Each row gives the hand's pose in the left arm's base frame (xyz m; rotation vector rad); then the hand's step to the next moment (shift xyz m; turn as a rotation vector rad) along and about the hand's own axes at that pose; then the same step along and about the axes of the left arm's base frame.
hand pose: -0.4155 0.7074 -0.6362 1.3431 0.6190 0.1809
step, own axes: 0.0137 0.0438 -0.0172 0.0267 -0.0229 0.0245
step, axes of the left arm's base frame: 0.0123 0.0315 0.0355 0.0296 -0.0139 -0.0277
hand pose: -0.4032 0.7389 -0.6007 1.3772 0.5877 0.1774
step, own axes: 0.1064 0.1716 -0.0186 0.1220 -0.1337 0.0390
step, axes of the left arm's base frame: 0.1179 0.0994 0.1317 0.0932 -0.0063 -0.1598
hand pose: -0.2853 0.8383 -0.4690 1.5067 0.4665 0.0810
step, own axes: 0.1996 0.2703 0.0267 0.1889 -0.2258 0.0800
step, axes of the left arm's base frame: 0.2537 0.0634 0.2127 0.1468 -0.0297 -0.2658
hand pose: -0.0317 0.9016 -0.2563 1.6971 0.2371 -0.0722
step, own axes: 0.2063 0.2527 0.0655 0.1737 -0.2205 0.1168
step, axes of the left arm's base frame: 0.2573 -0.0717 0.1984 0.1363 -0.0683 -0.2630
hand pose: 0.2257 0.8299 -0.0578 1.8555 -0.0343 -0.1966
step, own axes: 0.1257 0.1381 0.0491 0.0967 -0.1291 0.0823
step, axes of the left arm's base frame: 0.1270 -0.1024 0.1033 0.0727 -0.0526 -0.1573
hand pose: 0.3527 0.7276 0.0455 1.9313 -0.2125 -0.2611
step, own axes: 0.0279 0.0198 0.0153 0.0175 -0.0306 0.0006
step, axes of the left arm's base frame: 0.0220 -0.0284 0.0107 0.0174 0.0059 -0.0301
